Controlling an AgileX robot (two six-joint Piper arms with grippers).
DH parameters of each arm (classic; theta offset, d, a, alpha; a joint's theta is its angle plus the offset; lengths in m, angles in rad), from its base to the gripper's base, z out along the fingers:
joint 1: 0 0.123 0 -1.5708
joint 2: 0.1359 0 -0.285 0
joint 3: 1.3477 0 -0.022 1.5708
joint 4: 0 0.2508 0 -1.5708
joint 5: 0 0 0.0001 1.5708
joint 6: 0 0.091 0 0
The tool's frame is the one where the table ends.
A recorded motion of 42 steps. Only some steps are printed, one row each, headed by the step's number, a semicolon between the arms.
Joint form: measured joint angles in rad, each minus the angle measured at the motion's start. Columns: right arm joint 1, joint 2, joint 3, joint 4, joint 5, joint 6; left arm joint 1, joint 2, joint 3, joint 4, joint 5, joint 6.
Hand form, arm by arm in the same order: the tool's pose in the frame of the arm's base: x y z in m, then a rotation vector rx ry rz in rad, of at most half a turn. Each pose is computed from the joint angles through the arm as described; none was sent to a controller.
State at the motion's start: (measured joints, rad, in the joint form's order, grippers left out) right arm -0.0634 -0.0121 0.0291 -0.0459 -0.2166 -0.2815; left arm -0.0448 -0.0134 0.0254 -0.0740 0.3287 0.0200
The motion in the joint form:
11: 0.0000 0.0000 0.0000 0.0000 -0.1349 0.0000; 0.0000 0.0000 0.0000 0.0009 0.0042 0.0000
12: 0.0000 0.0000 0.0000 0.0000 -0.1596 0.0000; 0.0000 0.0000 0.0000 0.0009 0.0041 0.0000
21: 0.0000 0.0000 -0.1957 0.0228 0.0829 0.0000; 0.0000 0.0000 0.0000 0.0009 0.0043 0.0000
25: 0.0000 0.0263 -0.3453 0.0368 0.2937 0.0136; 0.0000 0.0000 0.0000 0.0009 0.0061 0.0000
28: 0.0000 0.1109 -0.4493 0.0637 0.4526 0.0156; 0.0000 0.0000 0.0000 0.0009 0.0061 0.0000
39: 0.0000 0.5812 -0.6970 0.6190 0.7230 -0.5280; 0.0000 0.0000 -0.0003 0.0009 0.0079 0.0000
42: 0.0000 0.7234 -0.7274 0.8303 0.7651 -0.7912; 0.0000 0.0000 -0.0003 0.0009 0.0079 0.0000
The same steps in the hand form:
11: 0.0489 -0.0017 0.2349 -0.1645 1.1440 -0.3350; 0.0534 -0.0046 0.1754 0.0129 1.8284 -0.0880
12: 0.0479 -0.0015 0.2369 -0.1620 1.1193 -0.3362; 0.0534 -0.0046 0.1754 0.0129 1.8283 -0.0880
21: 0.0372 -0.0021 0.2806 -0.1442 1.1683 -0.3228; 0.0534 -0.0046 0.1754 0.0129 1.8285 -0.0880
25: 0.0285 -0.0019 0.3090 -0.1341 1.2570 -0.2945; 0.0533 -0.0046 0.1752 0.0130 1.8303 -0.0880
28: 0.0338 -0.0018 0.3246 -0.1332 1.3966 -0.2564; 0.0533 -0.0046 0.1752 0.0130 1.8303 -0.0880
39: 0.1117 0.0169 0.3539 -0.3950 1.7684 -0.0126; 0.0533 -0.0046 0.1752 0.0131 1.8318 -0.0881
42: 0.1415 0.0247 0.3493 -0.5323 1.8041 0.0642; 0.0533 -0.0046 0.1752 0.0131 1.8318 -0.0881

